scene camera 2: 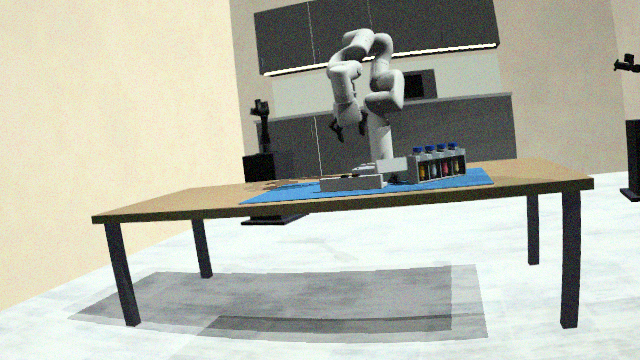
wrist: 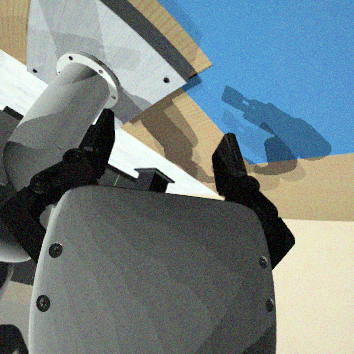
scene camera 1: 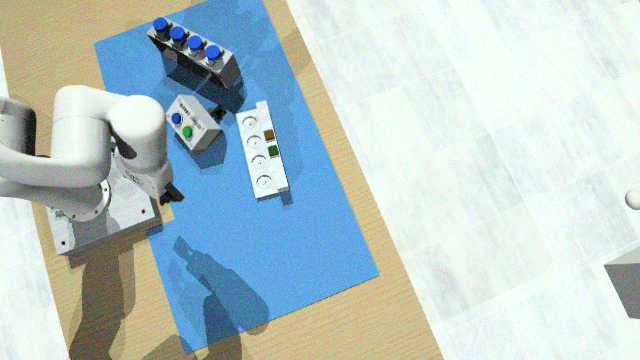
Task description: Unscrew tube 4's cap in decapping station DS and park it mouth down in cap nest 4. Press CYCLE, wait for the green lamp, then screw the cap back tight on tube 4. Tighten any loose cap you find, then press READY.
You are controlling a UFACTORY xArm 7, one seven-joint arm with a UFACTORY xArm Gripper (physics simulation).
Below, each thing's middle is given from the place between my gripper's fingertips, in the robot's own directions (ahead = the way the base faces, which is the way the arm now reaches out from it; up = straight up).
Right now the grey button box (scene camera 1: 205, 131) is 180 mm to the left of my hand, 130 mm below it and 90 mm ahead of it.
